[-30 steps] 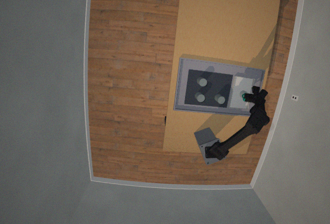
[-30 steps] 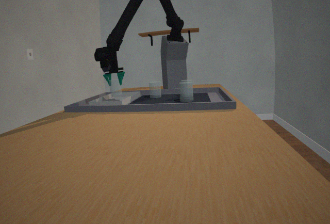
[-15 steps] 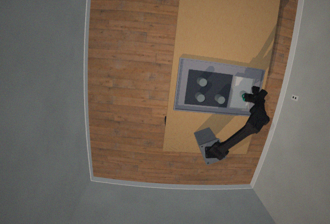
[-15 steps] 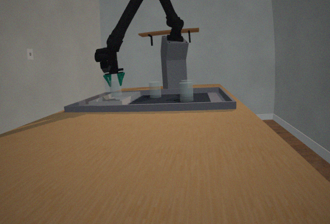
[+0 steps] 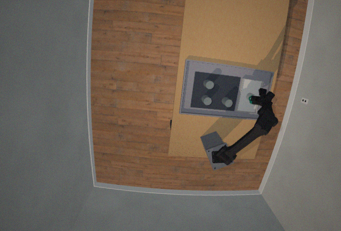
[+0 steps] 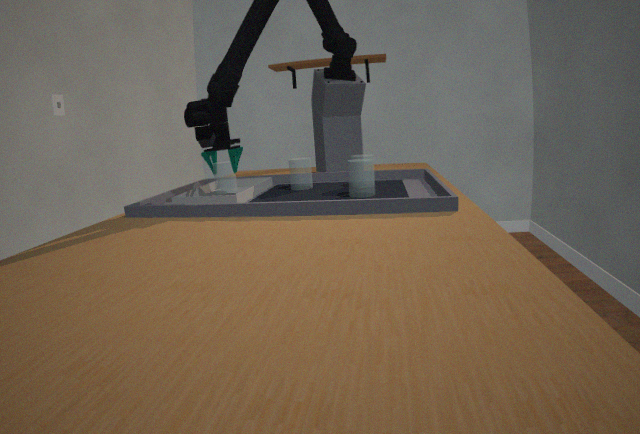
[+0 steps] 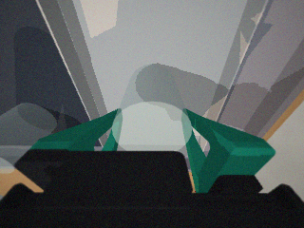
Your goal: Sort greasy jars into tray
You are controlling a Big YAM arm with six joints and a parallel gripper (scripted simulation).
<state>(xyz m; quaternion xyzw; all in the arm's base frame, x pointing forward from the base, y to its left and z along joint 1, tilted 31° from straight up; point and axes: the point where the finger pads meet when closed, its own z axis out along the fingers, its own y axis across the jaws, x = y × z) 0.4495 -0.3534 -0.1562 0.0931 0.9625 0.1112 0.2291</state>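
Now: the pale tray 70 mm below my hand and 10 mm ahead of it. Also, from my hand: dark drying mat 320 mm to the left, 70 mm below, 50 mm ahead; then rimmed steel table top 210 mm to the left, 80 mm below, 50 mm ahead.
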